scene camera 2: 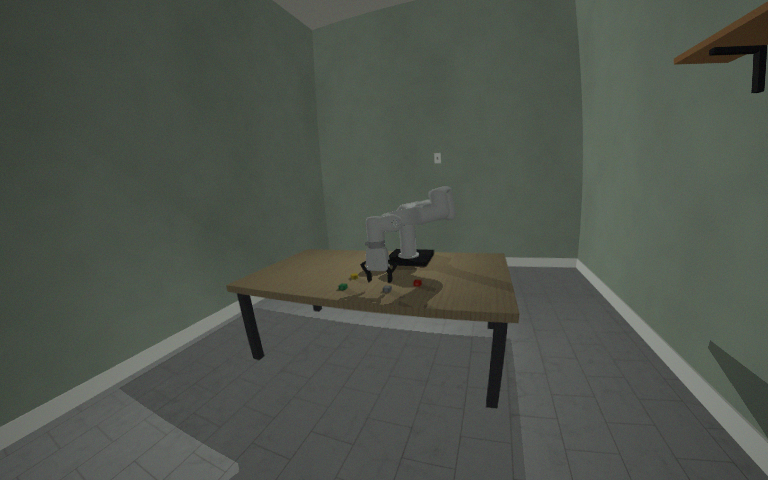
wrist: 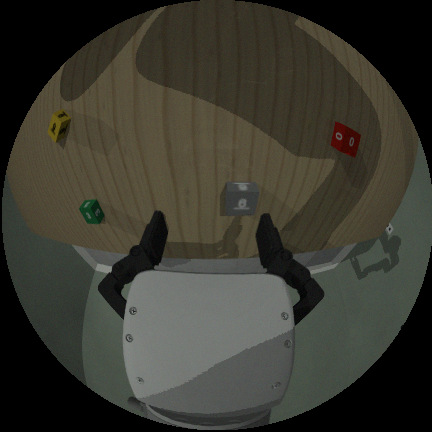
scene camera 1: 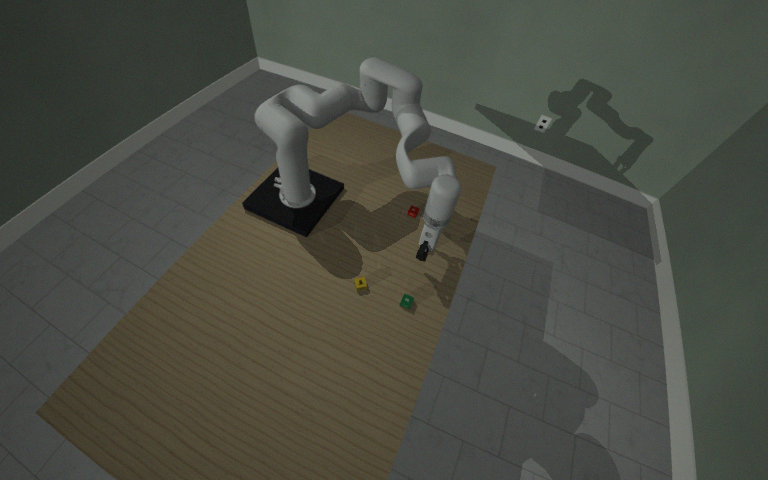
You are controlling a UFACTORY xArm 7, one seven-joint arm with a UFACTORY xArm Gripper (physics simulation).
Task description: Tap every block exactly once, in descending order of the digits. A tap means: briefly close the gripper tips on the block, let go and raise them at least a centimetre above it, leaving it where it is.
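Note:
My gripper (scene camera 1: 421, 258) (scene camera 2: 379, 279) (wrist: 211, 222) is open and empty, above the table. The grey block (scene camera 2: 386, 288) (wrist: 242, 199) lies below the fingertips; in the wrist view it is right of the middle between them, nearer the right finger. Its underlined digit looks like a 6. In scene camera 1 it does not show. The red block (scene camera 1: 413, 211) (scene camera 2: 417, 282) (wrist: 345, 139) shows a 0 and lies to the right in the wrist view. The green block (scene camera 1: 406, 301) (scene camera 2: 342, 286) (wrist: 92, 211) and yellow block (scene camera 1: 360, 283) (scene camera 2: 353, 276) (wrist: 59, 125) lie left there, digits hard to read.
The wooden table (scene camera 1: 243, 350) (scene camera 2: 464, 271) carries the arm's black base plate (scene camera 1: 260, 206) (scene camera 2: 419, 260). The table's edge lies beyond the grey and green blocks in the wrist view. Arm shadows cross the table. An orange shelf (scene camera 2: 730, 42) is on the right wall.

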